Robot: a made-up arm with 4 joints.
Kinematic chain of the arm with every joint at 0, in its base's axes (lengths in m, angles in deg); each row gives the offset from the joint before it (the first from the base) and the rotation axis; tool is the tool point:
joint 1: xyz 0 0 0.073 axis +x
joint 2: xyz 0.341 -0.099 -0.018 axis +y
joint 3: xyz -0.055 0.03 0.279 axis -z
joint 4: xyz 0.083 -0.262 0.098 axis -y
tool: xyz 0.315 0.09 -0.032
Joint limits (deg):
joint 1: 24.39..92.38
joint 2: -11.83..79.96
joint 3: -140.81..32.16
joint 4: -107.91..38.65
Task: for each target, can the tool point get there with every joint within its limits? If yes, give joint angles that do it. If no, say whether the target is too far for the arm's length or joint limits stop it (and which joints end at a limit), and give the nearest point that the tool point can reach.
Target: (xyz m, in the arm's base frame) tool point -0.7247 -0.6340 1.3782
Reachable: no: too far | nearest point 0.0163 -0.2419 0.5709 | short by 1.164 m
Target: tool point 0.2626 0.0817 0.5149
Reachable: yes | joints 40.85 6.25 -121.49 -10.43
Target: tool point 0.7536 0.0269 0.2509
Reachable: yes | joints 66.71 36.43 -58.69 -8.99
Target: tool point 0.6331 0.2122 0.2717
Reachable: yes | joints 49.16 62.06 -85.15 -17.42
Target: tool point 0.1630 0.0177 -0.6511
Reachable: no: joint limits stop it (at a limit: joint 1, joint 2, joint 3) | nearest point 0.3719 -0.0757 -0.2701 | short by 0.444 m
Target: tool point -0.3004 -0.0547 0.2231
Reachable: no: joint limits stop it (at a limit: joint 2, joint 3) | nearest point 0.0414 -0.1283 0.4251 | short by 0.404 m
